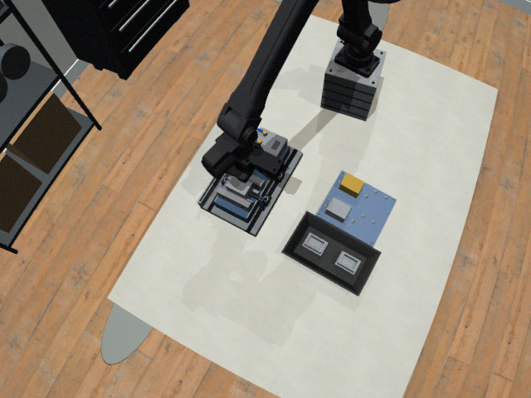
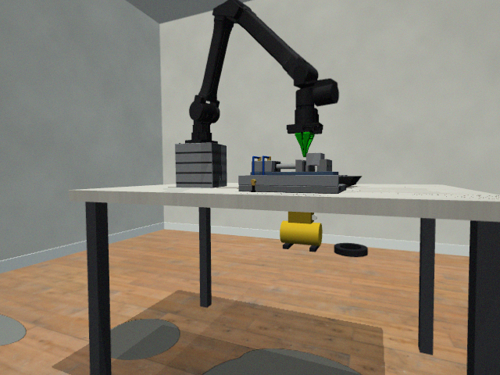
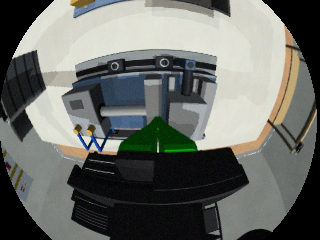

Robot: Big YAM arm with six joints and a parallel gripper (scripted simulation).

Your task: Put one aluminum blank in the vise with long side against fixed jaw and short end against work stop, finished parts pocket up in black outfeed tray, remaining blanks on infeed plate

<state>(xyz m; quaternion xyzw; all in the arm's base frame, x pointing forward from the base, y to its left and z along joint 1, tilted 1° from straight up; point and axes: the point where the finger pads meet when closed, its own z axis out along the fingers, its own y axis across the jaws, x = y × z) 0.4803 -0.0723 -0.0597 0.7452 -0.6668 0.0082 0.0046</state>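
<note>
The hose-end block is 130 mm behind my hand, 40 mm below it and 10 mm to the right of it. From my hand the other things lie so: yellow brass blank (250 mm to the left, 180 mm behind, 90 mm below).
</note>
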